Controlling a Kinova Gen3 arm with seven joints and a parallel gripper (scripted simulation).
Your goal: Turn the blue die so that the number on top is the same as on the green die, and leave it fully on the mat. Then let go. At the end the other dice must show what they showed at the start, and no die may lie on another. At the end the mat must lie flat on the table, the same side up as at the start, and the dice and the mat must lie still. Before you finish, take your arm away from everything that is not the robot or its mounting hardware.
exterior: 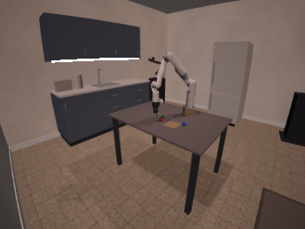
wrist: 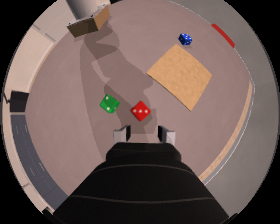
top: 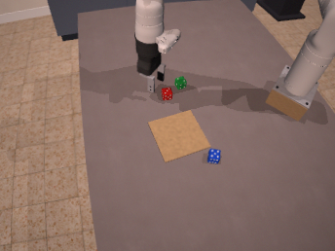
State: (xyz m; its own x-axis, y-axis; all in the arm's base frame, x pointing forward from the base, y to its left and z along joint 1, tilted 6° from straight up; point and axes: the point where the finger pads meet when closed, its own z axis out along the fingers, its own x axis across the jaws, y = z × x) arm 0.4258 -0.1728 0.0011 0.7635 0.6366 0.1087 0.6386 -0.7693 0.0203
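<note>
My gripper is now 40 mm above the red die, 30 mm past it and 20 mm to the right of it. From my hand the other things lie so: blue die (280 mm to the left, 70 mm behind, 40 mm below); tan mat (170 mm to the left, 60 mm below, 10 mm behind); green die (90 mm behind, 40 mm below, 10 mm to the right).
</note>
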